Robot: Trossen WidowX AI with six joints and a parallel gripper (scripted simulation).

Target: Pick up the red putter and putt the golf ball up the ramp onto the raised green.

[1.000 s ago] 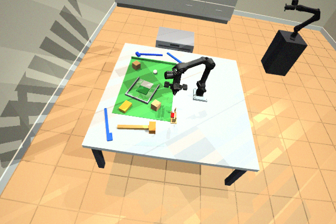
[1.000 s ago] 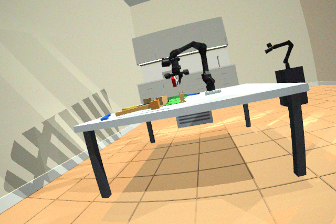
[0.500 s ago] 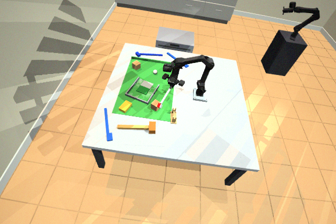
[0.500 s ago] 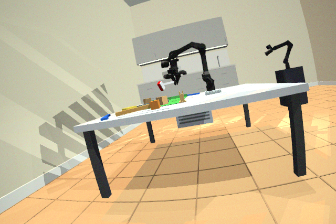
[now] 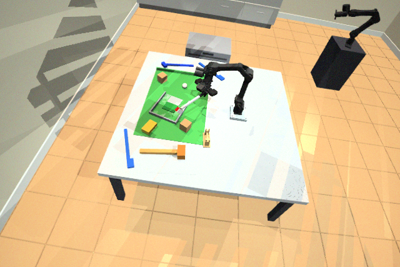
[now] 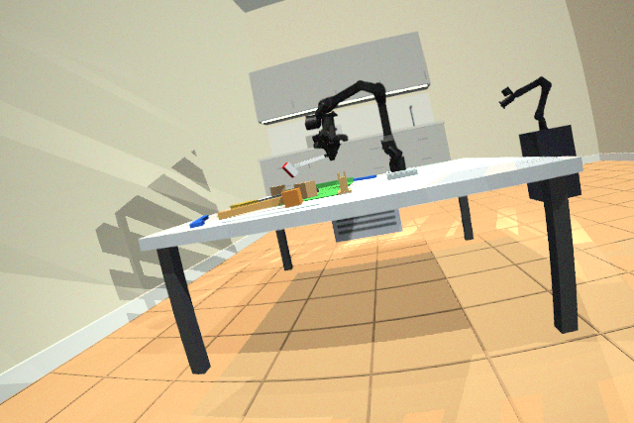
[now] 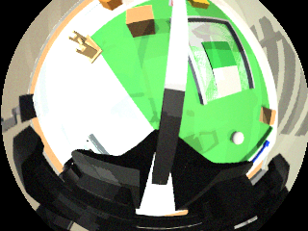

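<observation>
Now: the putter 90 mm to the left of my gripper tip, 80 mm ahead of it and 10 mm above it. The rest, counted from my gripper tip: yellow block (350 mm ahead, 260 mm to the left, 110 mm below); white golf ball (210 mm to the right, 150 mm ahead, 110 mm below).
</observation>
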